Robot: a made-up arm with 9 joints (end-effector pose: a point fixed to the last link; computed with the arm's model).
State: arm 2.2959 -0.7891 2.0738 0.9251 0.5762 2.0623 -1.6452 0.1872 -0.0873
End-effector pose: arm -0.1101 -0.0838 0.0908 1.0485 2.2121 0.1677
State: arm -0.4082 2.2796 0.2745 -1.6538 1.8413 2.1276 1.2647 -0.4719 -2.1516
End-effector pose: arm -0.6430 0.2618 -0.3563 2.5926 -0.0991 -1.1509
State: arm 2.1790 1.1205 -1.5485 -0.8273 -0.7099 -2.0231 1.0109 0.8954 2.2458
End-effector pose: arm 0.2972 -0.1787 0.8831 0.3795 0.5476 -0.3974
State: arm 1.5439 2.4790 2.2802 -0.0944 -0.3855 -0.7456 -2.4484 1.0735 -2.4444
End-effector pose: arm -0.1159 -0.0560 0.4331 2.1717 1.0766 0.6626
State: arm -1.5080 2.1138 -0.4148 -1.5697 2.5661 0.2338 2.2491 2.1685 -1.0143
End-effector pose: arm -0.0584 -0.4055 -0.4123 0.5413 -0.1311 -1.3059
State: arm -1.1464 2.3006 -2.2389 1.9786 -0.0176 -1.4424 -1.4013 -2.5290 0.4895
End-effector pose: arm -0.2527 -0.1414 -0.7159 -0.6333 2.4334 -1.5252
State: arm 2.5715 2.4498 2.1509 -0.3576 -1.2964 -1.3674 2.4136 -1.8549 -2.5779
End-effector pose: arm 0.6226 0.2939 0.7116 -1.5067 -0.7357 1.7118
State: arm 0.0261 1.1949 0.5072 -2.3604 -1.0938 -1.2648 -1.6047 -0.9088 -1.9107
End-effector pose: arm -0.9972 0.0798 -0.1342 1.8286 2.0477 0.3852
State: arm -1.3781 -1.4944 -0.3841 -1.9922 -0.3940 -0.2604 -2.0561 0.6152 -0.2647
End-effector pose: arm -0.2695 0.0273 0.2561 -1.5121 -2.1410 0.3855
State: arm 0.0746 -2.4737 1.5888 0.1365 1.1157 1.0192 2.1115 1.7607 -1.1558
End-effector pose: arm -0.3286 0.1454 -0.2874 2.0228 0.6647 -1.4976
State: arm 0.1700 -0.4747 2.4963 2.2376 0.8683 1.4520 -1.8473 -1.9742 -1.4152
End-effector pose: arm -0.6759 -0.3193 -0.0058 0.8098 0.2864 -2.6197
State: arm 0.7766 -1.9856 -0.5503 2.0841 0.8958 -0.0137 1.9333 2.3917 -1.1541
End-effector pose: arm -0.0177 0.4291 0.1199 -1.6021 -0.7784 1.4596
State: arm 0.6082 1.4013 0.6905 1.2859 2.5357 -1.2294 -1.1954 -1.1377 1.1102
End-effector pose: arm -0.6089 -0.1637 0.8995 1.5856 -1.3524 -1.7075
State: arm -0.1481 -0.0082 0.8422 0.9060 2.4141 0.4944 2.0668 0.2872 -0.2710
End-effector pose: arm 0.0304 -0.5971 -0.0719 1.3835 0.7940 0.1749
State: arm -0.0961 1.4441 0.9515 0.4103 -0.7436 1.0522 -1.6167 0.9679 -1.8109
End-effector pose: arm -0.7520 -0.2725 -0.0749 -0.9527 -1.7027 -1.3917
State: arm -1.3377 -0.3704 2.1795 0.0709 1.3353 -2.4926 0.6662 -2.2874 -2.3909
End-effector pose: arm -0.3210 -0.5438 -0.1097 1.0501 0.5262 -0.8310
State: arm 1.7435 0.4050 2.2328 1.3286 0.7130 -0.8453 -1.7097 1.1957 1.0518
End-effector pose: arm 0.2458 -0.4934 0.6577 1.3079 -0.7204 -0.0132
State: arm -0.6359 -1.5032 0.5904 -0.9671 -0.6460 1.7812 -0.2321 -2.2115 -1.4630
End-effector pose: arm 0.0092 -0.0288 -0.2627 -0.5666 2.6531 1.0018
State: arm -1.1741 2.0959 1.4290 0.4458 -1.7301 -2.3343 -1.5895 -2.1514 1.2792
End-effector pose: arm -0.6701 0.1545 -0.5099 -2.0909 1.5876 1.4777
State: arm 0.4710 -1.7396 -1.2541 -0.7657 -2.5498 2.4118 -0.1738 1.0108 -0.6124
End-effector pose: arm -0.1719 0.0011 0.0191 0.1100 2.9297 0.5807
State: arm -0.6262 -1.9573 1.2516 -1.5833 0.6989 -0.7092 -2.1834 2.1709 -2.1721
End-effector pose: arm -0.5107 0.1048 -0.1412 1.1514 -1.0159 -1.1115
